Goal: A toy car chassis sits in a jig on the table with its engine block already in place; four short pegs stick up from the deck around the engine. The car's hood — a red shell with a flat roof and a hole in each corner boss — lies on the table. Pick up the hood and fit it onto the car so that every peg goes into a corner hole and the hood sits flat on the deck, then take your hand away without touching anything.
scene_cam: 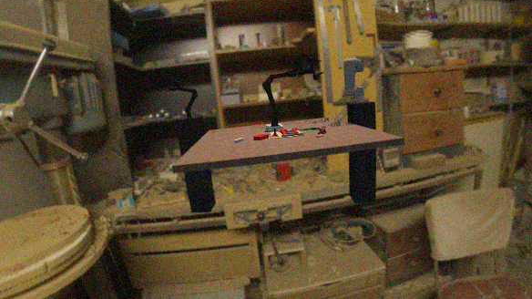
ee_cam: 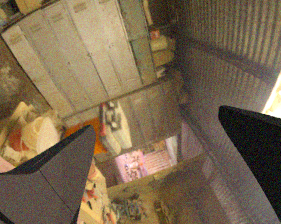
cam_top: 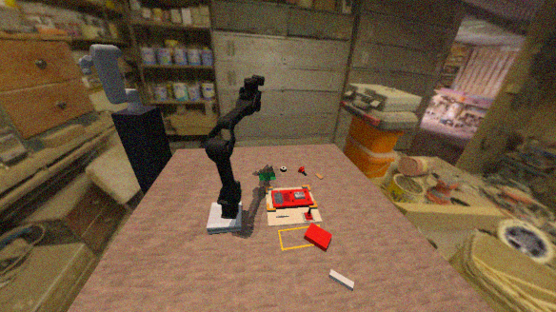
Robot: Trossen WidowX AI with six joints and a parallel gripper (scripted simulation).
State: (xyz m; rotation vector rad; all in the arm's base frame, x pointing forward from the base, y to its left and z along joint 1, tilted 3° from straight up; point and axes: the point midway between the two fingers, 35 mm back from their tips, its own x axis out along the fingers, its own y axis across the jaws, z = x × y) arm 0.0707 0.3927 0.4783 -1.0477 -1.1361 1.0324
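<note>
The red hood lies 540 mm to the right of my gripper tip, 480 mm below it and 290 mm ahead of it. Round my gripper tip: green patch (500 mm below, 150 mm to the right, 60 mm ahead); then dark ring (490 mm below, 170 mm ahead, 80 mm to the right).
</note>
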